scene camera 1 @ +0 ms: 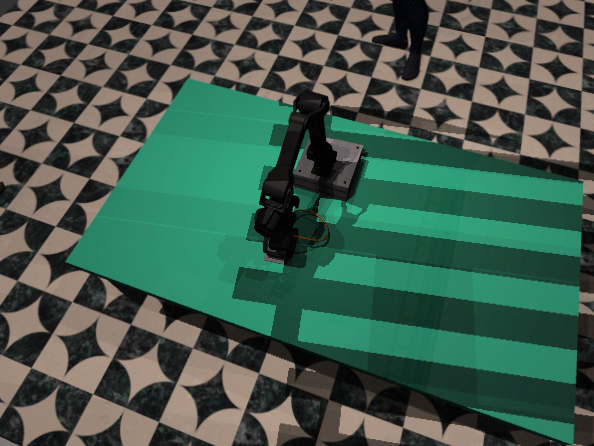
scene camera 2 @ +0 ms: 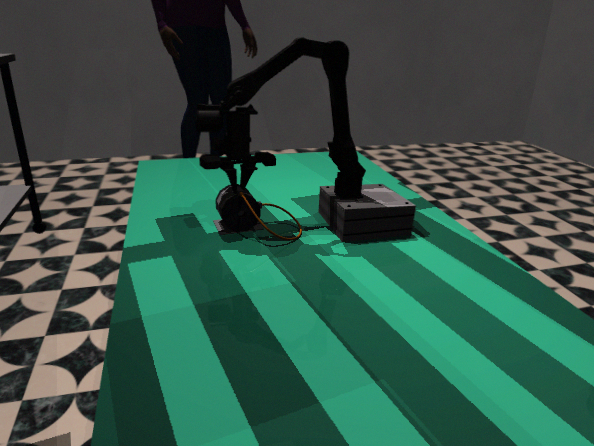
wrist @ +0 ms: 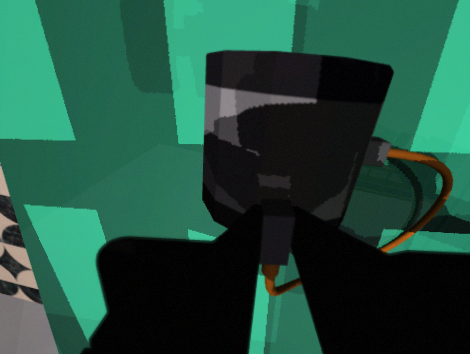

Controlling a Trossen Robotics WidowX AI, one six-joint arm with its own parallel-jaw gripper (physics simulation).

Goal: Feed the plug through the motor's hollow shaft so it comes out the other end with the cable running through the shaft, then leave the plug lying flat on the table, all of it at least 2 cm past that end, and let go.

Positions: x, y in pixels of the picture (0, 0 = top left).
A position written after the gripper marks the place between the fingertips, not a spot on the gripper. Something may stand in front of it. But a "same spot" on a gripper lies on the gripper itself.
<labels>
gripper: scene camera 1; scene camera 2; wrist 274, 213
same spot on gripper: [scene camera 1: 281, 240] = [scene camera 2: 210, 156]
</labels>
